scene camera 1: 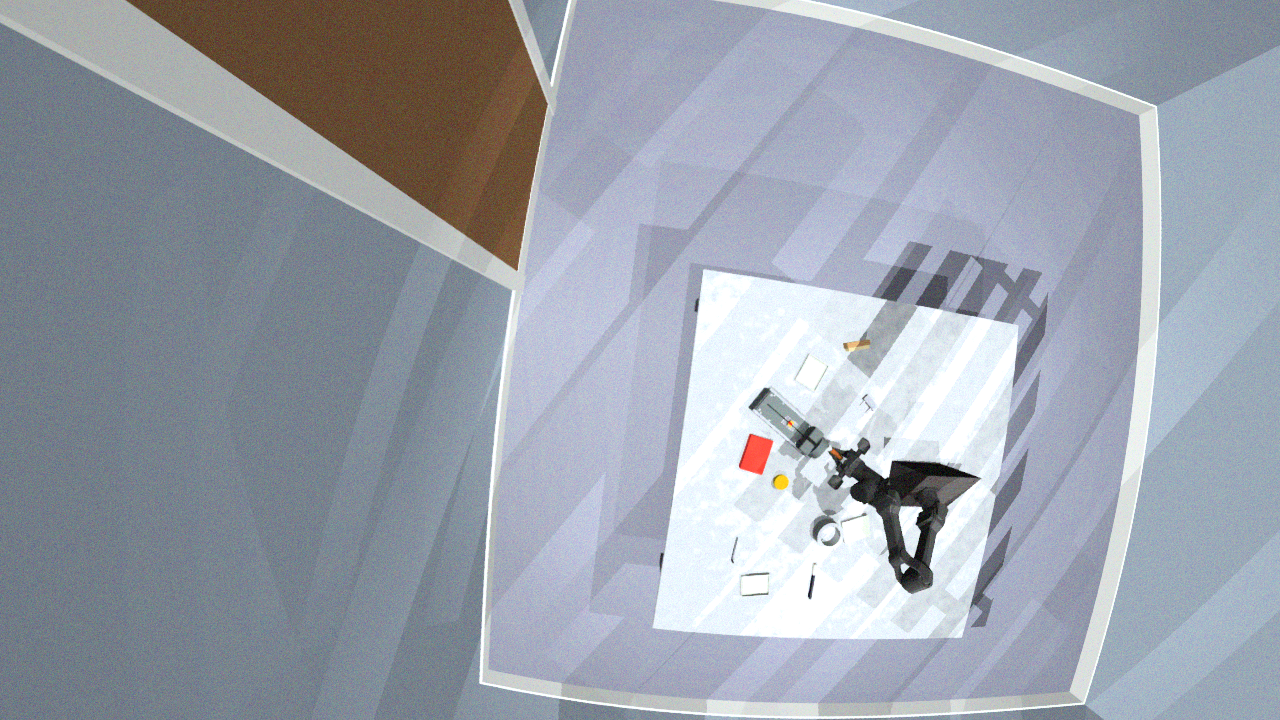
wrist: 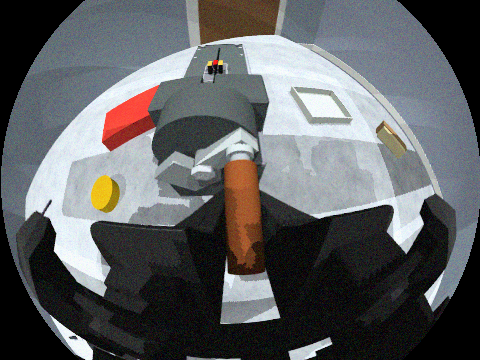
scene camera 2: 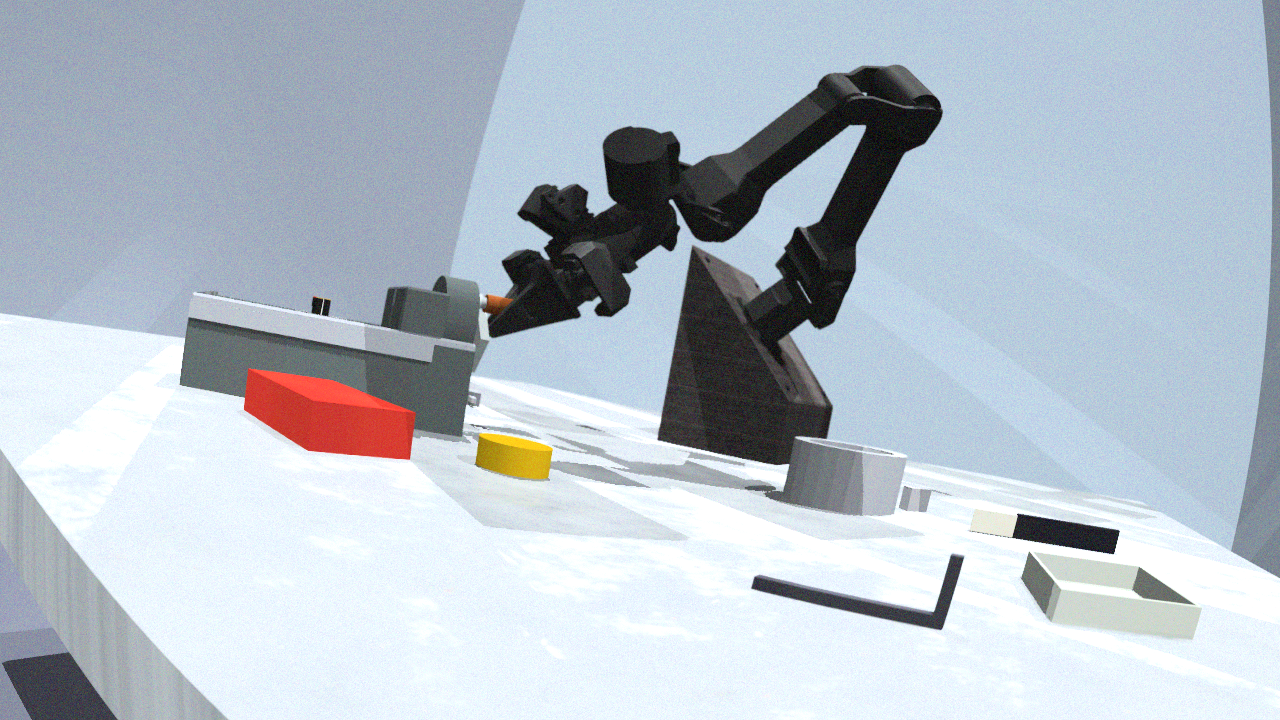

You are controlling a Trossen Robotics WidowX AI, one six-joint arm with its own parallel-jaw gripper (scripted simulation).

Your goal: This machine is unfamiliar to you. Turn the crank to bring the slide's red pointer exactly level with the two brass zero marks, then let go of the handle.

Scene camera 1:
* gripper: 829, 449
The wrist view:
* gripper: 238, 195
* brown crank handle: 244, 240
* yellow disc: 105, 193
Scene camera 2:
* gripper: 486, 333
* yellow disc: 504, 454
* black-and-white stick: 1020, 526
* black L-shaped bar: 936, 620
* cream tray: 1075, 591
